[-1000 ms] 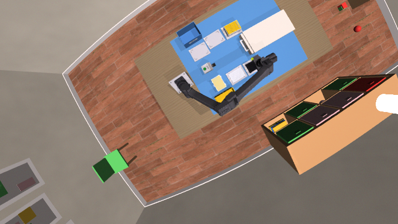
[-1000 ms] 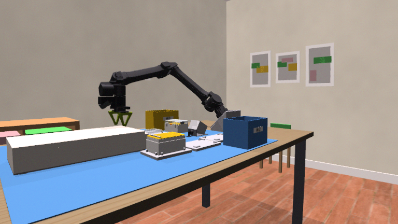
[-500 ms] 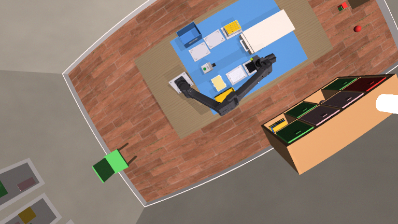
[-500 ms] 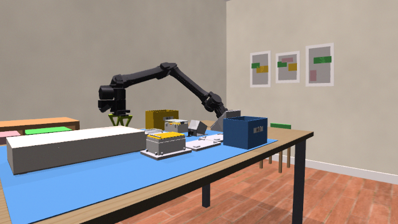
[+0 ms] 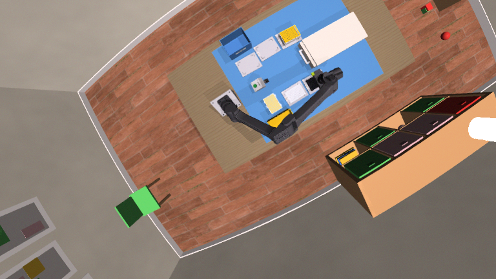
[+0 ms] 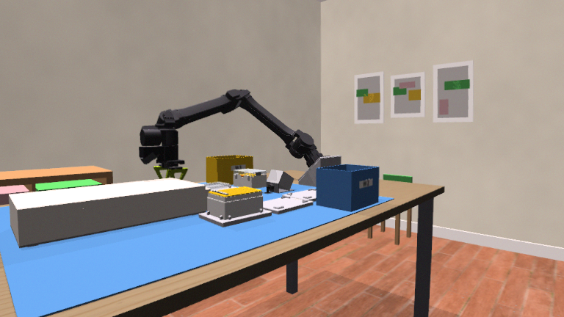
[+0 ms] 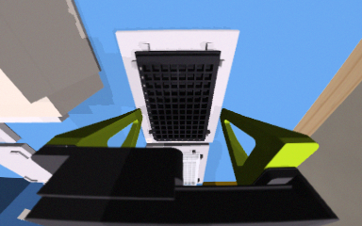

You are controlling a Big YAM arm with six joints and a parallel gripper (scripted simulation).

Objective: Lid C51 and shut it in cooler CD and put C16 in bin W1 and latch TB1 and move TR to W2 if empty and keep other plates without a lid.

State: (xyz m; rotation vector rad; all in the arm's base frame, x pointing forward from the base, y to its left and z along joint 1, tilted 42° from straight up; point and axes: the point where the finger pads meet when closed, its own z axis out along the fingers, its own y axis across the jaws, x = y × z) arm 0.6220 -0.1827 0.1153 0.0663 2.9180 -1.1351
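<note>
My hand is 20 mm above the black plate. From my hand the other things lie so: plate lid 130 mm ahead, 190 mm to the left, 20 mm below; then nest 40 mm below; then white plate 130 mm ahead, 190 mm to the left, 20 mm below.
</note>
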